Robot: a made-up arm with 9 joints. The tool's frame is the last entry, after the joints.
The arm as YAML. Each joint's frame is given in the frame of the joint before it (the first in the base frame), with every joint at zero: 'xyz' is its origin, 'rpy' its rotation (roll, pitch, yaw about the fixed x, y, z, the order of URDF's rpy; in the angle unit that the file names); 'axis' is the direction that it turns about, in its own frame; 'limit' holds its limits. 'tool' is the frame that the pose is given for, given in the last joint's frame.
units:
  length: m
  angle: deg
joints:
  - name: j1
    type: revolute
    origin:
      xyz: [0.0, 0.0, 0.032]
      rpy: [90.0, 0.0, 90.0]
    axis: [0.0, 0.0, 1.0]
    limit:
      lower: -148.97
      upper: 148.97
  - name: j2
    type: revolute
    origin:
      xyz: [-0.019, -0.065, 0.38]
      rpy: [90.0, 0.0, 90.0]
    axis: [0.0, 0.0, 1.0]
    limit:
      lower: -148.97
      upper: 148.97
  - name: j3
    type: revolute
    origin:
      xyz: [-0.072, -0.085, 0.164]
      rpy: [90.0, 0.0, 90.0]
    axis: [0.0, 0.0, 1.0]
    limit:
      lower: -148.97
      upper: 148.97
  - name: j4
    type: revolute
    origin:
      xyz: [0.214, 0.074, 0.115]
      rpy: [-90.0, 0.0, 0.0]
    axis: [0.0, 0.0, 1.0]
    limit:
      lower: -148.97
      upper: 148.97
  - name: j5
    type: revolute
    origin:
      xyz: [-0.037, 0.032, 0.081]
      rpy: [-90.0, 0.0, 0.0]
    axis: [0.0, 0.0, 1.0]
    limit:
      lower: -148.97
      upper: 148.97
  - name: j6
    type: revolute
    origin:
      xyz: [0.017, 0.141, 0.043]
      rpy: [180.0, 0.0, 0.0]
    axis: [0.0, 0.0, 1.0]
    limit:
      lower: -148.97
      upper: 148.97
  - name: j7
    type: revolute
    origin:
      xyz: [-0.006, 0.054, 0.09]
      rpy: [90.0, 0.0, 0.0]
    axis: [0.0, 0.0, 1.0]
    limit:
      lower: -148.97
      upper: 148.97
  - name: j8
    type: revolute
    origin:
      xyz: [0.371, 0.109, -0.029]
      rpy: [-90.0, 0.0, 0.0]
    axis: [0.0, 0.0, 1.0]
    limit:
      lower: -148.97
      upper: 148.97
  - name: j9
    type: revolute
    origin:
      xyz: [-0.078, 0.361, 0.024]
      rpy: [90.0, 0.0, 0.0]
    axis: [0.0, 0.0, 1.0]
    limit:
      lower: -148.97
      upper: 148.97
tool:
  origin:
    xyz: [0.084, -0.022, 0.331]
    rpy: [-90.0, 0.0, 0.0]
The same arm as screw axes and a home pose.
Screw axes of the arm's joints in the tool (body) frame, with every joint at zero. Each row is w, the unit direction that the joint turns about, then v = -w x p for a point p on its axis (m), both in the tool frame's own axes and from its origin. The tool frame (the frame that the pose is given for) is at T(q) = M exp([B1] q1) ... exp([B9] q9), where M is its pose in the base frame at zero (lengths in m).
B1: w 1 0 0 v 0 -0.104 0.272
B2: w 0 1 0 v 0.169 0 -0.48
B3: w 0 0 1 v -0.127 0.565 0
B4: w 0 1 0 v 0.126 0 -0.351
B5: w 0 0 -1 v -0.028 -0.388 0
B6: w 0 0 1 v -0.113 0.371 0
B7: w 0 -1 0 v -0.111 0 0.377
B8: w 0 0 1 v -0.03 0.006 0
B9: w 0 -1 0 v 0.022 0 0.084
M: xyz 0.86 0.272 0.136 (m) rpy 0 0 0 (rad, as in URDF)
Joint limits (rad, base to tool): -2.6..2.6 -2.6..2.6 -2.6..2.6 -2.6..2.6 -2.6..2.6 -2.6..2.6 -2.6..2.6 -2.6..2.6 -2.6..2.6

